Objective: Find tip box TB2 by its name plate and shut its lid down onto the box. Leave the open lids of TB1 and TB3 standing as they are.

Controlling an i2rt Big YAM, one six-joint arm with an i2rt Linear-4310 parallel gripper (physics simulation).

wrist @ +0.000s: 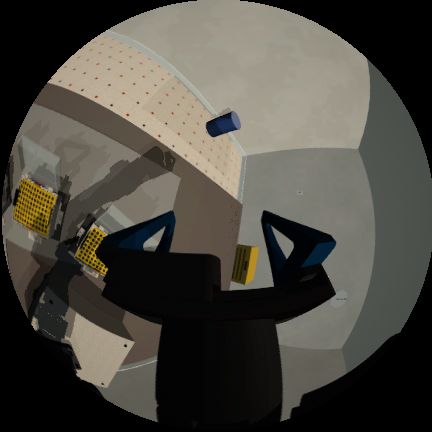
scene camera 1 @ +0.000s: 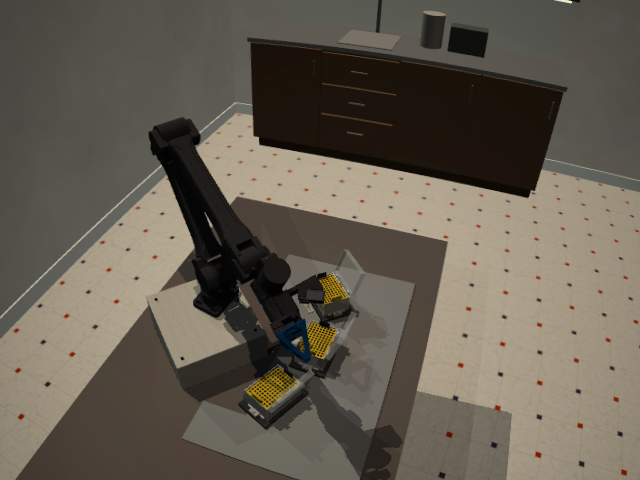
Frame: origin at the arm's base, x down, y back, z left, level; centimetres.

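Seen in the pictures: gripper, fingertip midpoint: (wrist: pixel 217 215) (scene camera 1: pixel 308 360); arm's base, link origin: (scene camera 1: pixel 216 297).
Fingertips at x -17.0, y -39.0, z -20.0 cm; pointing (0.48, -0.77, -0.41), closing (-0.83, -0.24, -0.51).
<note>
Offsets run from my fingertips to a thing's top centre. "spot": to the spot under its first point. Level surfaces: height alone.
Three boxes with yellow perforated racks stand in the scene view: a far one @[dx +21.2, dy +14.7, dz +44.4 cm] (scene camera 1: pixel 334 288), a middle one @[dx +21.2, dy +8.8, dz +24.1 cm] (scene camera 1: pixel 320 338) (wrist: pixel 35 206) and a near one @[dx +21.2, dy +11.8, dz +4.3 cm] (scene camera 1: pixel 271 387) (wrist: pixel 91 248). The far lid @[spot: dx +16.2, dy +9.8, dz +51.1 cm] (scene camera 1: pixel 353 264), middle lid @[spot: dx +14.4, dy +0.3, dz +22.7 cm] (scene camera 1: pixel 345 333) (wrist: pixel 40 156) and near lid @[spot: dx +14.5, dy +2.7, dz +5.0 cm] (scene camera 1: pixel 306 379) (wrist: pixel 115 219) are translucent and stand open. The name plates are too small to read, so I cannot tell which box is TB2. My gripper (scene camera 1: pixel 302 343) (wrist: pixel 217 215) is open and empty. In the scene view its blue fingers overlap the middle box's left side; their height above it is unclear.
The boxes stand on a grey mat @[dx +28.7 cm] (scene camera 1: pixel 395 315) on a brown table @[dx +29.0 cm] (scene camera 1: pixel 413 245). The arm's pale base block (scene camera 1: pixel 201 335) (wrist: pixel 100 350) is left of them. Part of the arm overlaps the far box. A yellow block (wrist: pixel 245 264) and a blue cylinder (wrist: pixel 223 124) show in the wrist view.
</note>
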